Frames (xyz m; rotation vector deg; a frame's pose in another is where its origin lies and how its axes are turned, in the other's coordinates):
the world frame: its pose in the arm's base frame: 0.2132 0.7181 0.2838 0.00 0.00 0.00
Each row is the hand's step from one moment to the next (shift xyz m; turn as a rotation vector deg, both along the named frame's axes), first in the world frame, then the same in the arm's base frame.
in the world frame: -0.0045 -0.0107 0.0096 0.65 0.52 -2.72
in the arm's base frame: -0.0045 -0.0107 0.0096 0.65 0.52 -2.72
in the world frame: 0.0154 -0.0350 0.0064 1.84 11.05 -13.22
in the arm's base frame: 0.0154 -0.0350 0.0064 1.84 11.05 -13.22
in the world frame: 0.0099 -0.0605 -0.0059 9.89 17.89 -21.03
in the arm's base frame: 0.0099 -0.0605 -0.0059 9.89 17.89 -21.03
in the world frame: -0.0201 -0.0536 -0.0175 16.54 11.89 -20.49
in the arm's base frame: -0.0201 -0.0536 -0.0175 16.54 11.89 -20.49
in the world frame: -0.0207 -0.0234 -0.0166 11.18 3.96 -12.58
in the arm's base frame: -0.0207 -0.0234 -0.0166 11.18 3.96 -12.58
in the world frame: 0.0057 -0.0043 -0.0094 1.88 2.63 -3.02
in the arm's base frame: 0.0057 -0.0043 -0.0094 1.88 2.63 -3.02
